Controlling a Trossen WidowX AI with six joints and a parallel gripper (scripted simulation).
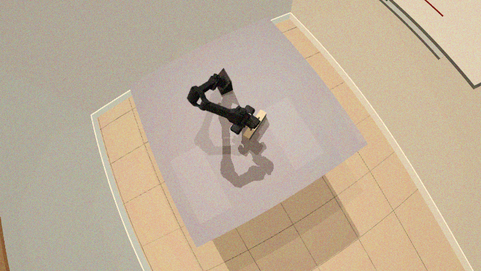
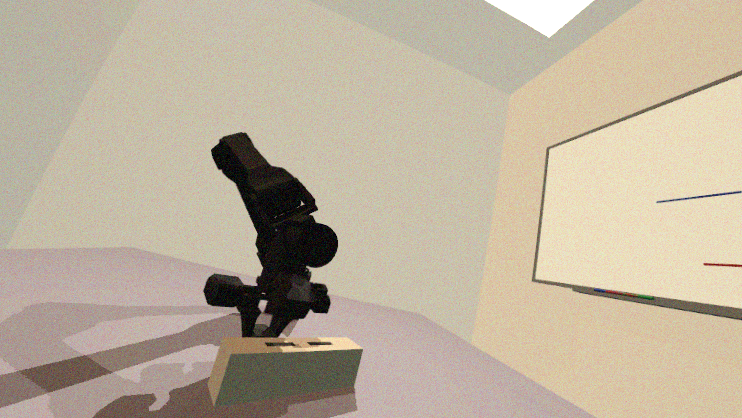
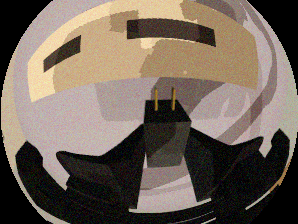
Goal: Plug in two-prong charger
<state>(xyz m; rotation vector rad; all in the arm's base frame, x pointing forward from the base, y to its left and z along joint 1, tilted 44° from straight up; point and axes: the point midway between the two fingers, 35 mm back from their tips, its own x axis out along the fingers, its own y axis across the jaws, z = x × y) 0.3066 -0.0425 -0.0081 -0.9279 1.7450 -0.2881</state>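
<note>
Now: the two-prong charger 1 cm to the left of my gripper tip, 1 cm ahead of it and 1 cm above it.
</note>
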